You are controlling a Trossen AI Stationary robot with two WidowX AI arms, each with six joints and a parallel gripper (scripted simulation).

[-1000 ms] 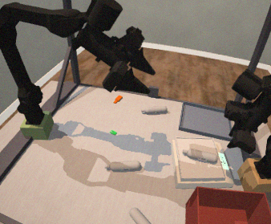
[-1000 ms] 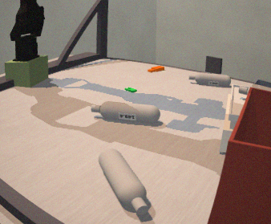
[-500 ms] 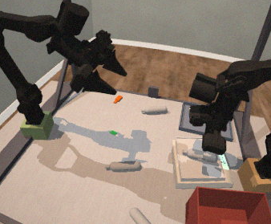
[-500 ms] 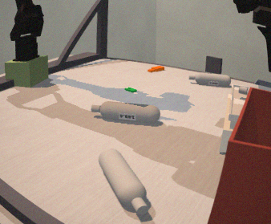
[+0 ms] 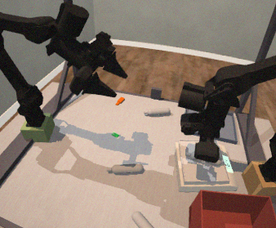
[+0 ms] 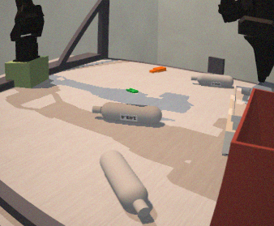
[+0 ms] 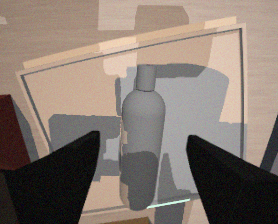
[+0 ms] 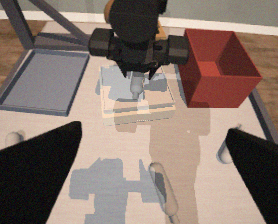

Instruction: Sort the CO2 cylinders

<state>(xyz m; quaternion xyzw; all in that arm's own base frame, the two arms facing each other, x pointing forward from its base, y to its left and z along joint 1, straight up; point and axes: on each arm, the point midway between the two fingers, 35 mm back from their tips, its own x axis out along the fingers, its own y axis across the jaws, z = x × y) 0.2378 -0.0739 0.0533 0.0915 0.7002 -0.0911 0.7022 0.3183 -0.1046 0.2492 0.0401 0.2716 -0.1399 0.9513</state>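
The scale platform lies 1 cm behind my left hand, 2 cm to the left of it and 9 cm below it. Also, from my left hand: scale 1 cm behind, 3 cm to the left, 10 cm below; red scrap bin 21 cm ahead, 11 cm to the left, 11 cm below; blue-grey tray 26 cm behind, 7 cm to the left, 13 cm below.
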